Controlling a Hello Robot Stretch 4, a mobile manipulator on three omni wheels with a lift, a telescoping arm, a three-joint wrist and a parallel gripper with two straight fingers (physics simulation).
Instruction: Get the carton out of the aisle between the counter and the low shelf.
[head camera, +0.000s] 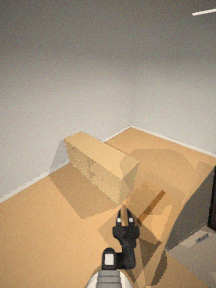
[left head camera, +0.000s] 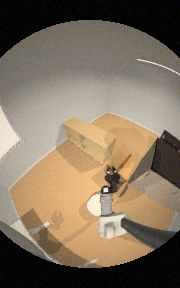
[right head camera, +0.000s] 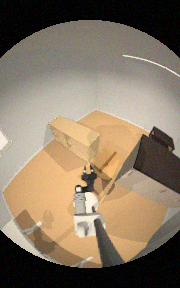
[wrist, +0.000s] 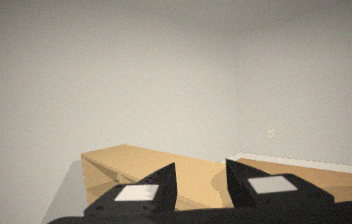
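Where they show: gripper, fingertip midpoint: (head camera: 123, 208) (left head camera: 110, 165) (right head camera: 87, 164) (wrist: 201, 175); robot's base, origin of the base link: (left head camera: 98, 204) (right head camera: 86, 202).
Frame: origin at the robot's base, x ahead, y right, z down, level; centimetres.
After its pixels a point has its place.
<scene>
The carton (head camera: 152, 206) @[x 63.1, y 44.0, z -38.0 cm] (left head camera: 124, 163) @[x 62.4, y 45.3, z -37.9 cm] (right head camera: 109, 160) @[x 63.8, y 46.5, z -37.8 cm], orange-tan with a darker brown stripe, stands on the floor between the low shelf and the counter; its edges blend into the floor colour. The pale wooden low shelf (head camera: 102, 152) @[x 126.2, y -10.5, z -58.3 cm] (left head camera: 90, 132) @[x 119.8, y -10.5, z -58.3 cm] (right head camera: 75, 130) @[x 121.5, y -7.8, z -58.3 cm] (wrist: 150, 161) @[x 135.3, y -19.8, z -58.3 cm] is left of it. The counter (head camera: 192, 212) @[x 49.3, y 70.6, z -54.8 cm] (left head camera: 167, 162) @[x 29.8, y 83.9, z -88.3 cm] (right head camera: 157, 162) @[x 25.3, y 89.5, z -88.4 cm], with a dark top, is to its right. My gripper (head camera: 125, 214) (left head camera: 111, 169) (right head camera: 88, 169) (wrist: 201, 175) @[x 39.9, y 8.3, z -84.5 cm] is open, with nothing between its fingers. In the head view it appears left of the carton's stripe. The carton does not show in the wrist view.
Grey walls meet in a corner behind the shelf. A small dark stool (right head camera: 161, 137) @[x 101.4, y 228.9, z -42.3 cm] stands beyond the counter. A wall outlet (wrist: 271, 133) @[x 304.0, y 103.4, z -36.8 cm] shows in the wrist view. Shadows lie across the floor (head camera: 40, 235) @[x 45.1, y -81.2, z 2.7 cm] around the shelf and the carton.
</scene>
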